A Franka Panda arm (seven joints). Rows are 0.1 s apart.
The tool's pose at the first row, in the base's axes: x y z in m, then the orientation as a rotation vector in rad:
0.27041 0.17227 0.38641 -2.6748 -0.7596 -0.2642
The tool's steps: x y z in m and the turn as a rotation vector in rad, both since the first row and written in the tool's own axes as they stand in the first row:
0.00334 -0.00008 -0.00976 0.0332 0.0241 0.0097
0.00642 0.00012 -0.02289 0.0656 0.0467 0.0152
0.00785 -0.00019 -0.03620 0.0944 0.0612 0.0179
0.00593 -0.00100 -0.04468 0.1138 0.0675 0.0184
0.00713 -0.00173 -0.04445 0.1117 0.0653 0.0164
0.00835 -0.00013 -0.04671 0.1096 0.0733 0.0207
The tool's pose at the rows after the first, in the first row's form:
0.27236 0.17023 0.39633 -2.6387 -0.7371 -0.2784
0.27397 0.16658 0.40922 -2.6024 -0.7210 -0.2918
0.27390 0.16249 0.42197 -2.5714 -0.7112 -0.2967
0.27115 0.15903 0.42950 -2.5513 -0.7075 -0.2959
0.27178 0.16027 0.42981 -2.5534 -0.7109 -0.2946
0.27348 0.15872 0.43178 -2.5539 -0.7030 -0.3046

